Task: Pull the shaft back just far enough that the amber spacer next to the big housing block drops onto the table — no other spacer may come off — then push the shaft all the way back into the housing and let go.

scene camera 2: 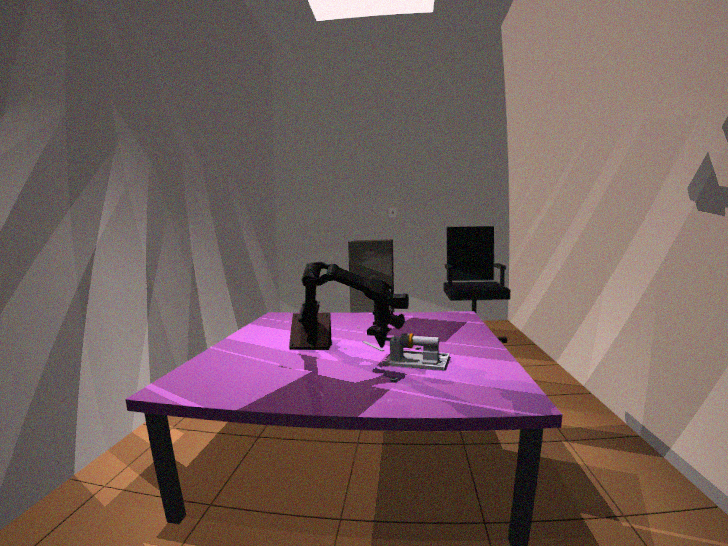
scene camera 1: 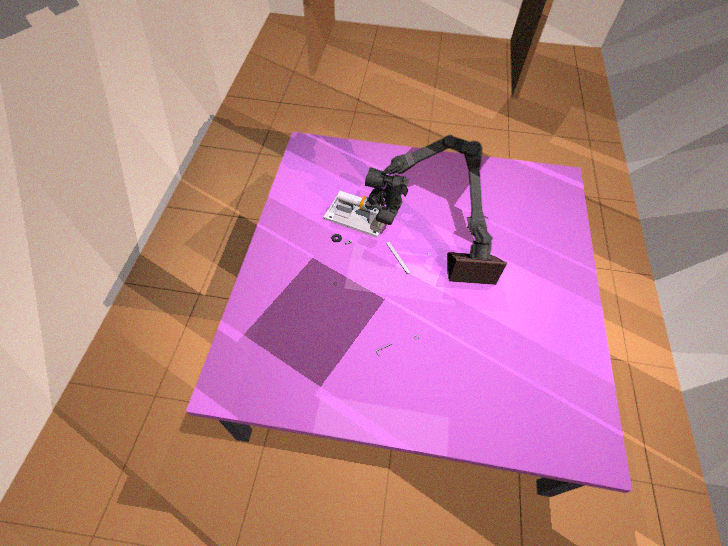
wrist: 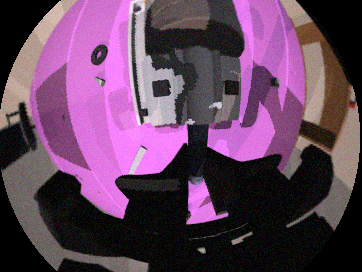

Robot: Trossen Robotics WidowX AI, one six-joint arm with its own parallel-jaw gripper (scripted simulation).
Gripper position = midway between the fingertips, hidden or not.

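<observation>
My gripper (scene camera 1: 390, 218) is in view, and I can see the gripper (scene camera 2: 382, 347) and the gripper (wrist: 190, 145) as well. There's a grey support block (scene camera 2: 430, 358), and you get the block (scene camera 1: 344, 210) too. I also see a thin dark shaft (wrist: 198, 134), but scene camera 1 does not show the shaft, hidden by the grey support block.
</observation>
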